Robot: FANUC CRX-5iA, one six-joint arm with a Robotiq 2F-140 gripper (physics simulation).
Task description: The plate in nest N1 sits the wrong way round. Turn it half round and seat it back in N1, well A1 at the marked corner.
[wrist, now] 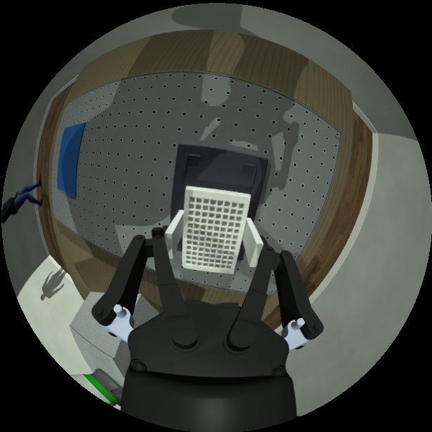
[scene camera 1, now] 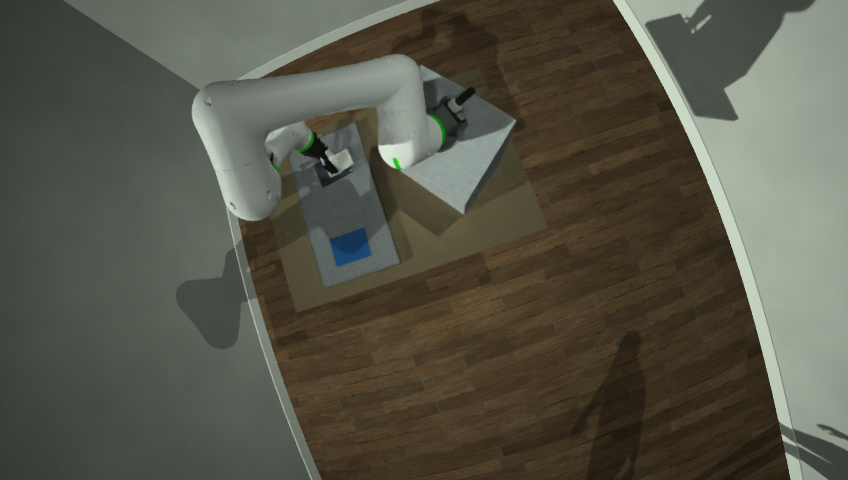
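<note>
The white plate (scene camera 1: 342, 161) (wrist: 215, 232), with a grid of square wells, is between the two pale finger pads of my gripper (scene camera 1: 338, 165) (wrist: 213, 223), which is shut on its two long sides. The dark nest (scene camera 1: 326, 180) (wrist: 220, 151) lies under the plate on the perforated board. In the wrist view the plate covers the nest's near part and reaches past its near edge, and it looks raised above the nest. The nest's far part with two small corner brackets shows uncovered. Well A1 and the marked corner cannot be made out.
The perforated grey board (scene camera 1: 345, 208) (wrist: 135, 175) carries a blue rectangle (scene camera 1: 351, 246) (wrist: 69, 160) toward its other end. The arm's base stands on a grey block (scene camera 1: 458, 154) (wrist: 95, 322) beside the board. A person (wrist: 22, 197) shows at the wrist view's left edge.
</note>
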